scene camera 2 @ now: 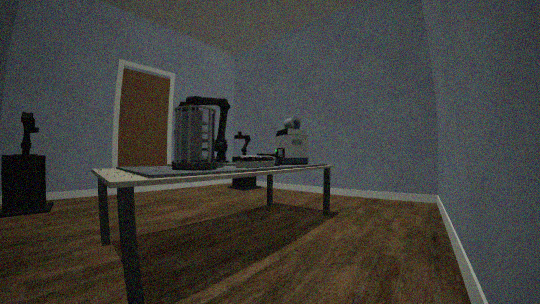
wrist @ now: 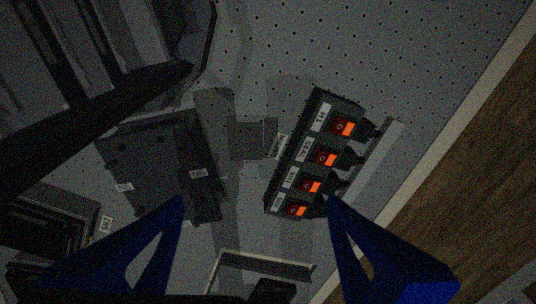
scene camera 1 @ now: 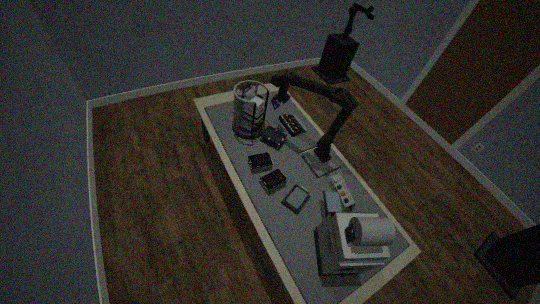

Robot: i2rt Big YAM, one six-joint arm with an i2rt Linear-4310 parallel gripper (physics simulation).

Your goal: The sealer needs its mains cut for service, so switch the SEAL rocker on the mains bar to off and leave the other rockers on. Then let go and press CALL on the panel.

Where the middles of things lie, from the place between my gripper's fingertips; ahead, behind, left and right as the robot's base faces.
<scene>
My hand is 200 mm short of the cylindrical wire rack (scene camera 2: 194, 132), 60 mm to the left of it and 20 mm above it.
</scene>
